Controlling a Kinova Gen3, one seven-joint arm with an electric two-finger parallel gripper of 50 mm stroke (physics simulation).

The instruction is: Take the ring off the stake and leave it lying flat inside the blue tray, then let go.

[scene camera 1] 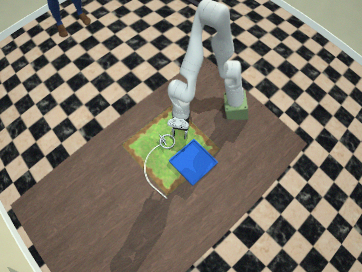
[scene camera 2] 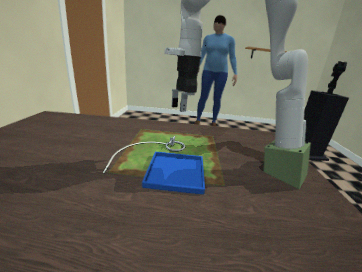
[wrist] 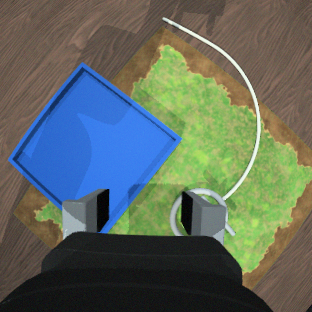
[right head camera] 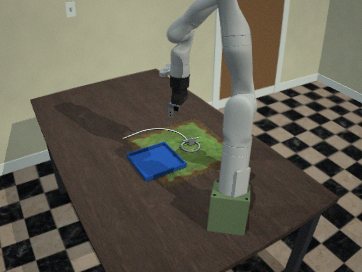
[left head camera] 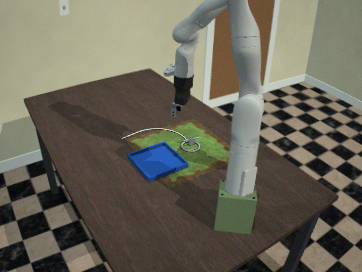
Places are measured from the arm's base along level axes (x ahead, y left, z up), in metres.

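Pixels of known places: gripper, fingertip midpoint: (scene camera 1: 179,136) (scene camera 2: 178,109) (wrist: 144,205) (right head camera: 173,113) (left head camera: 175,113); arm's base at its link origin: (scene camera 1: 235,100) (scene camera 2: 287,144) (right head camera: 231,190) (left head camera: 237,189).
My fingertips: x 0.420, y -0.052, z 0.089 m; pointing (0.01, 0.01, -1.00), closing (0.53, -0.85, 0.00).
Ahead of a thing's pixels: the offset from my fingertips to its top centre. "*": to the spot under its first point. Level surfaces: height alone.
A thin grey ring @(0.195 m down, 0.002 m ahead, 0.093 m right) (left head camera: 190,151) (right head camera: 190,152) (scene camera 1: 167,148) (scene camera 2: 175,151) (wrist: 173,215) lies low and looks level at a small grey stake @(0.167 m down, 0.020 m ahead, 0.110 m right) (left head camera: 192,141) (scene camera 2: 172,140) on the green mat. Whether it encircles the stake is too small to tell. The blue tray @(0.183 m down, 0.005 m back, 0.099 m left) (left head camera: 169,171) (right head camera: 167,171) (scene camera 1: 192,162) (scene camera 2: 175,189) (wrist: 115,130) is empty and lies beside the ring, partly over the mat. My gripper (left head camera: 175,111) (right head camera: 172,110) (scene camera 1: 180,136) (scene camera 2: 179,102) (wrist: 144,205) is open and empty, pointing down, well above the mat. In the wrist view the right finger hides part of the ring.
A thin white curved rod or cord @(* 0.202 m down, 0.210 m ahead, 0.041 m right) (left head camera: 155,129) (scene camera 1: 145,167) (wrist: 258,120) runs from near the stake past the mat's edge. The mat @(0.204 m down) (left head camera: 210,132) (wrist: 215,115) has brown borders. The arm's green base block (left head camera: 235,212) (scene camera 2: 287,164) stands on the table. A person (scene camera 2: 217,55) stands behind the table.
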